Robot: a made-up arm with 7 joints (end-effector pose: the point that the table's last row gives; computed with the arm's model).
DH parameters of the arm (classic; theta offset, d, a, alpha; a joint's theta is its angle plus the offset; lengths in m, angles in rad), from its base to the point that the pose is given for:
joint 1: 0 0.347 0 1.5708
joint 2: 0 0.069 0 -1.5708
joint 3: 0 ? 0.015 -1.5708
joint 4: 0 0.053 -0.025 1.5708
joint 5: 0 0.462 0 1.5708
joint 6: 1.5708 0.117 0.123 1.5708
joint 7: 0 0.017 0 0
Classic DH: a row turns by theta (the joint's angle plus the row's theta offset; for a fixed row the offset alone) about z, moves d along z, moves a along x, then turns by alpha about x.
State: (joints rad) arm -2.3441 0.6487 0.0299 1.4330 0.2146 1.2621 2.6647
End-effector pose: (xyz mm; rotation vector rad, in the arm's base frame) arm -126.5 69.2 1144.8 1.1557 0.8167 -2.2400
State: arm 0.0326 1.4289 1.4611 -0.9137 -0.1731 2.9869 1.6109
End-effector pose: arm -557.3 -397.4 450.9 2.0864 -0.8576 1.4525
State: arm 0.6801 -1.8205 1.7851 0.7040 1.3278 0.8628 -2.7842
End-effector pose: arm 392.3 779.8 182.2 -0.9063 -0.4062 -1.2776
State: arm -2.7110 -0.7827 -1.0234 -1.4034 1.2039 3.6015 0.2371
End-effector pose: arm -208.0 -336.4 847.7 -0.1061 1.8524 1.9160
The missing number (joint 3, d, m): 0.433
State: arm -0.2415 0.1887 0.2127 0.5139 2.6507 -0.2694 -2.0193
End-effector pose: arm 99.7 147.3 1316.9 1.1652 -1.4919 -1.7503
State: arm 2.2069 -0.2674 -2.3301 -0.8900 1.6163 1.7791 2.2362
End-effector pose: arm -347.9 174.7 1075.2 -0.4298 -0.9797 0.7289
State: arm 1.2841 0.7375 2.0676 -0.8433 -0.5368 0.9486 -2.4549
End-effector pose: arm 410.4 -409.3 1009.0 0.1179 0.4517 -2.5798
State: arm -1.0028 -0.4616 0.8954 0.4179 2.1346 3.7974 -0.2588
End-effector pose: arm 332.6 -170.1 1013.2 -0.9184 -2.9116 0.6024
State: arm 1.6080 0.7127 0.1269 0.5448 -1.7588 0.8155 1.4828
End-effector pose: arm -87.3 -508.1 1200.7 -0.4358 0.6774 -1.5587
